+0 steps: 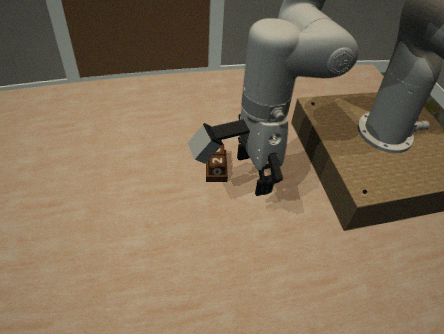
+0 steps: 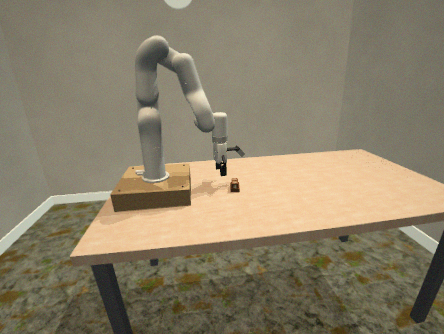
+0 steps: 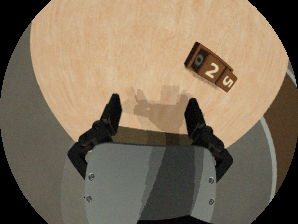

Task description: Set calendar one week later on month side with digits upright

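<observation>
Right now my hand is 6 cm to the left of the cube, 6 cm short of it and 4 cm above it. From my hand the other things lie so: brown tray: 8 cm to the right, 6 cm below, 6 cm ahead.
</observation>
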